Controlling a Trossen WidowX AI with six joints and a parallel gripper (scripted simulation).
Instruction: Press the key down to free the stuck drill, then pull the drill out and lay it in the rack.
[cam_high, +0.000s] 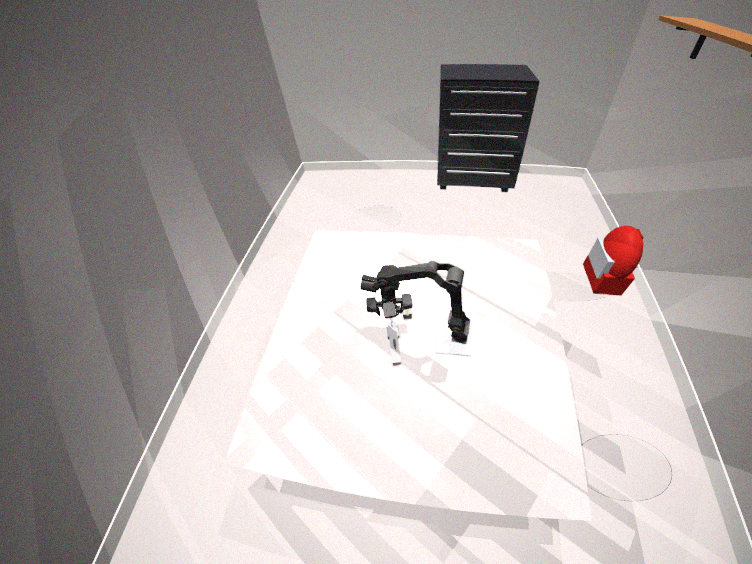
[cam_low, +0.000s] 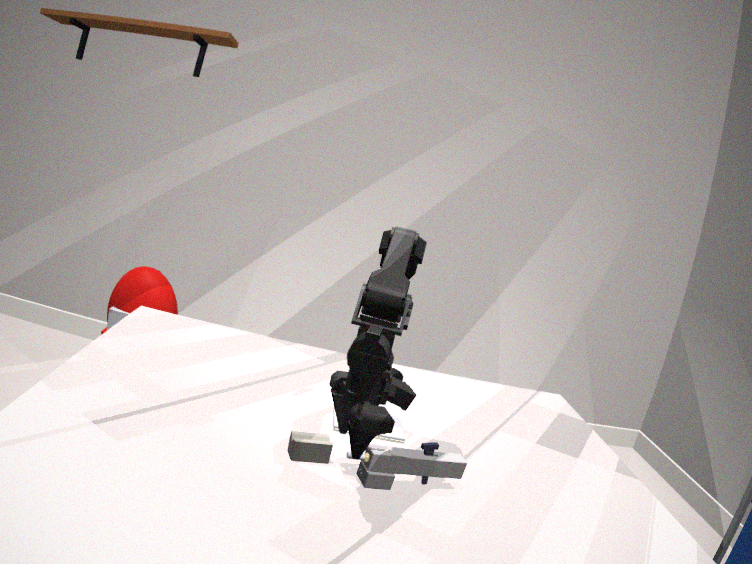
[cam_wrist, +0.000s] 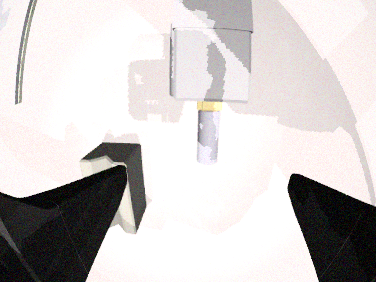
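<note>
The drill lies 60 mm to the left of my gripper tip, 30 mm behind it and 20 mm below it. From my gripper tip the other things lie so: grey housing block 110 mm to the left, 50 mm behind, 30 mm below; then grey rack 70 mm to the right, 50 mm below, 50 mm behind; then blue key 140 mm to the left, 60 mm behind, 20 mm below.
</note>
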